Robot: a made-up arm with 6 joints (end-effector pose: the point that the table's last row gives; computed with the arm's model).
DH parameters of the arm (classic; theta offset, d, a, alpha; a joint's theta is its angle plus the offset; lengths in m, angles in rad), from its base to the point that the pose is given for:
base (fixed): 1.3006 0 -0.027 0
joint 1: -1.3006 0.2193 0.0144 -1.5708
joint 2: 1.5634 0 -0.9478 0
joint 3: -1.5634 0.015 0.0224 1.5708
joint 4: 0 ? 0.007 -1.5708
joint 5: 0 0.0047 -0.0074 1.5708
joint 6: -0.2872 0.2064 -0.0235 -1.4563
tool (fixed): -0.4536 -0.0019 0 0
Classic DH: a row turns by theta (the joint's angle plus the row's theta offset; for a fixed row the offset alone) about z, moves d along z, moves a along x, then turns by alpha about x.
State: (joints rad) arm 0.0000 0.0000 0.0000 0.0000 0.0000 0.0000
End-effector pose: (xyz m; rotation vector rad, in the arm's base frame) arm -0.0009 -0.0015 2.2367 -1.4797 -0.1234 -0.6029
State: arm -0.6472 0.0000 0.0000 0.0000 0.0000 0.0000
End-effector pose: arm 0.0126 -0.0102 2.2367 -1.5148 0.3713 -1.1188
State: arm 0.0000 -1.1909 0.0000 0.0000 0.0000 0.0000
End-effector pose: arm -1.8693 -0.0015 0.9599 -0.9429 -1.0343 -1.4129
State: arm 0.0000 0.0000 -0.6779 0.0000 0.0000 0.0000
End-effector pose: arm -0.6715 -0.0015 1.9995 -1.2228 -0.6472 -1.0851
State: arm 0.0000 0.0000 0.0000 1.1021 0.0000 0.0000
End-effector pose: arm 0.0035 -0.0276 2.2367 -1.1785 -0.8670 0.2948
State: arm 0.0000 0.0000 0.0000 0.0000 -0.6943 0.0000
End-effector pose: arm -0.1258 -0.0015 2.1694 -1.2150 -0.6598 -1.0962
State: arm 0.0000 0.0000 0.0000 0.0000 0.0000 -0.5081
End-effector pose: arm 0.0044 0.0091 2.2367 -1.5168 0.2617 -1.0094
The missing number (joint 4, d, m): 0.8634
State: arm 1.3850 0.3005 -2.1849 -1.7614 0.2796 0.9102
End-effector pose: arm -0.1206 -0.7471 0.8014 0.5898 -0.3853 -0.3957
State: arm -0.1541 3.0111 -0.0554 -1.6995 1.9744 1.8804
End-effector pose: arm 0.2730 -0.2512 -1.4889 -0.5606 2.8944 -0.8698
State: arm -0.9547 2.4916 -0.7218 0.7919 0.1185 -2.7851
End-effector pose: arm 0.9784 -1.3241 -0.7905 1.4813 -1.9511 -0.0952
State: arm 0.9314 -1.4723 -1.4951 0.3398 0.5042 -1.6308
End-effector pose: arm -0.7972 -0.9609 -0.7036 1.1020 0.0159 -1.1239
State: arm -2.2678 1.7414 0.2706 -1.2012 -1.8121 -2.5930
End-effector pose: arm -0.9522 -1.4710 -0.2551 0.1675 -0.6835 0.6470
